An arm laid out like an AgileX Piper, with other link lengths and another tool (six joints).
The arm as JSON. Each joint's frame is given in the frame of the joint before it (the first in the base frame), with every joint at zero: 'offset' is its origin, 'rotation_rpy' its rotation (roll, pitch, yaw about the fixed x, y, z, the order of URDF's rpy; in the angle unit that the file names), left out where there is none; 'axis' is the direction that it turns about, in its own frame. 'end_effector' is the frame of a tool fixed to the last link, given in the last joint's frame.
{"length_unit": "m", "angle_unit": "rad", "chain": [
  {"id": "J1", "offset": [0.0, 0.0, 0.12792], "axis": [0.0, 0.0, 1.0]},
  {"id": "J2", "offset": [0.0, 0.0, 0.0], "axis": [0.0, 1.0, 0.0]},
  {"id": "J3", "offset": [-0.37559, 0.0, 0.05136], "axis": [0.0, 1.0, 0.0]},
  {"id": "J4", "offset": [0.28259, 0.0, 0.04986], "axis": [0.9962, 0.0, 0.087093]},
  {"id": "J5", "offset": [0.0, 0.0, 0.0], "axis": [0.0, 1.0, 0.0]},
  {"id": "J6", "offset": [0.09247, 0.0, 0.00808], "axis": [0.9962, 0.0, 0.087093]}
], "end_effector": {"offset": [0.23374, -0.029, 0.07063], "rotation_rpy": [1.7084, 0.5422, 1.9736]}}
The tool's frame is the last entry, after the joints.
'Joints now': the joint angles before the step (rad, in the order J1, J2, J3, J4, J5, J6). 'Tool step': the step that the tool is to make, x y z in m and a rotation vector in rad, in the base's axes. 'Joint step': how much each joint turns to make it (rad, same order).
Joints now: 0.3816, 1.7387, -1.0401, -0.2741, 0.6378, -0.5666
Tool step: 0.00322, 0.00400, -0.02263, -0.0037, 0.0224, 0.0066
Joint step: 0.0000, 0.0515, 0.0000, 0.0000, -0.0304, 0.0001
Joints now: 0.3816, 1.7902, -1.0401, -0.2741, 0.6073, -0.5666
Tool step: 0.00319, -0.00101, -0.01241, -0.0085, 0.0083, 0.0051
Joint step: -0.0039, 0.0290, 0.0000, -0.0111, -0.0186, 0.0020
